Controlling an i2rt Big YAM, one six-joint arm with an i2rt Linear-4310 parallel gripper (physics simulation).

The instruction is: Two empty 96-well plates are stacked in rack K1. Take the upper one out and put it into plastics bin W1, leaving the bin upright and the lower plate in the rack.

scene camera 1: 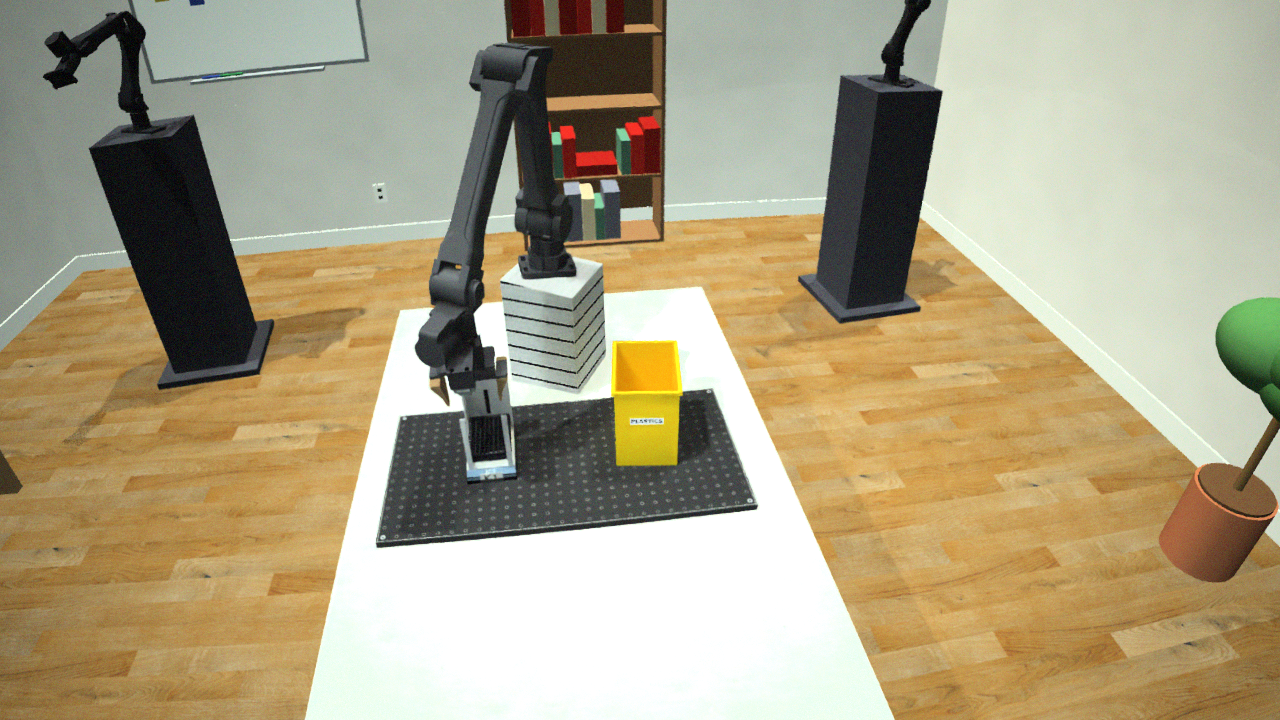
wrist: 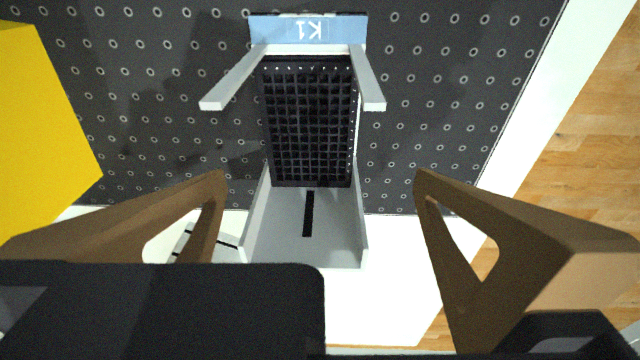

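Rack K1 [scene camera 1: 491,471] [wrist: 260,31] is a pale rack with a tall back panel, corner posts and a blue label strip, standing on the left part of the pegboard. A black 96-well plate [scene camera 1: 487,437] [wrist: 311,120] lies flat in it, wells up; I cannot make out the lower plate beneath it. The yellow plastics bin W1 [scene camera 1: 646,443] [wrist: 40,125] stands upright to the right of the rack in the scene view. My gripper [scene camera 1: 471,390] [wrist: 320,178] is open and empty, above the rack, its brown fingers wide apart on either side of the rack's back panel.
The black pegboard [scene camera 1: 572,501] [wrist: 450,55] lies on the white table [scene camera 1: 590,626] under rack and bin. A white striped pedestal [scene camera 1: 554,331] carries the arm's base behind the pegboard. Two dark pillars [scene camera 1: 179,250] [scene camera 1: 877,197] and a bookshelf [scene camera 1: 659,134] stand beyond the table.
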